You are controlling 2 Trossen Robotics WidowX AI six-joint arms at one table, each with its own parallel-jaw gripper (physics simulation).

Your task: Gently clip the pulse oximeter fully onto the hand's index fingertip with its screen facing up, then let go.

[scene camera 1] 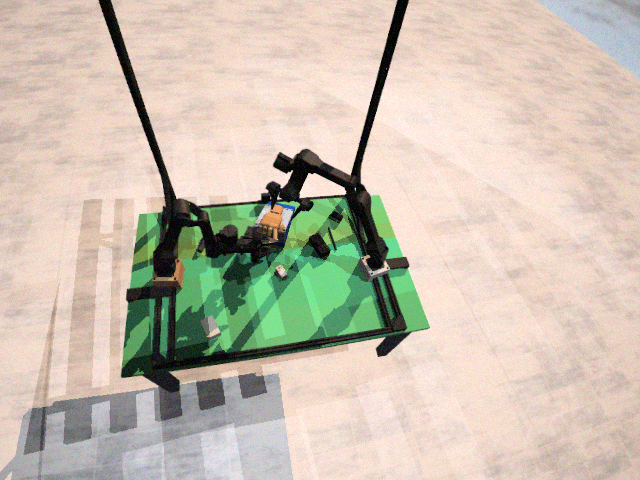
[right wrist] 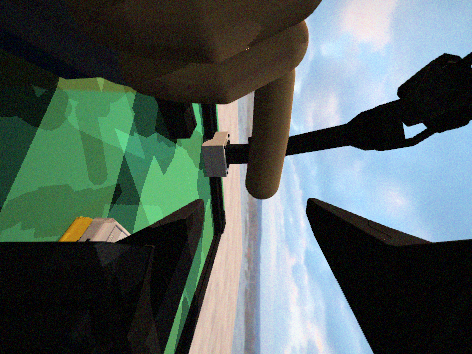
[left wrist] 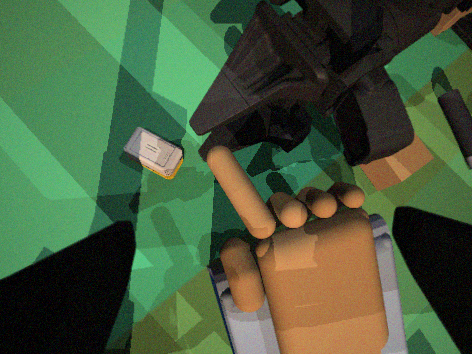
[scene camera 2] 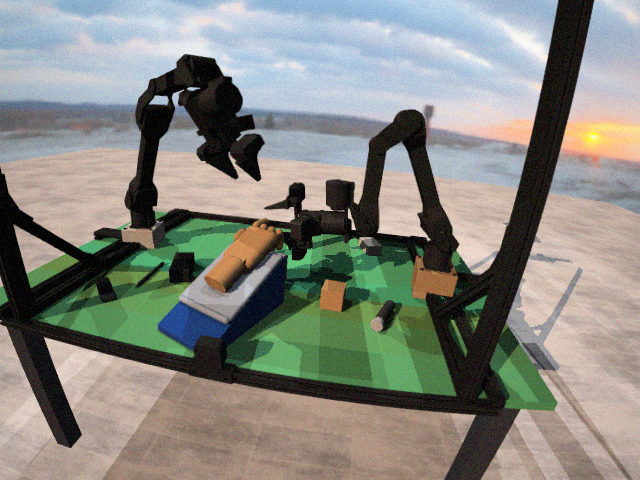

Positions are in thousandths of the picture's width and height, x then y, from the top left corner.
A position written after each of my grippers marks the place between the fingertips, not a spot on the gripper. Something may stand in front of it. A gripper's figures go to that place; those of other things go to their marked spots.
Scene:
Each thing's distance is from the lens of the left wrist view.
my left gripper (left wrist: 560, 643): 11 cm
my right gripper (left wrist: 418, 411): 24 cm
pulse oximeter (left wrist: 304, 417): 36 cm
tan cube (left wrist: 823, 484): 40 cm

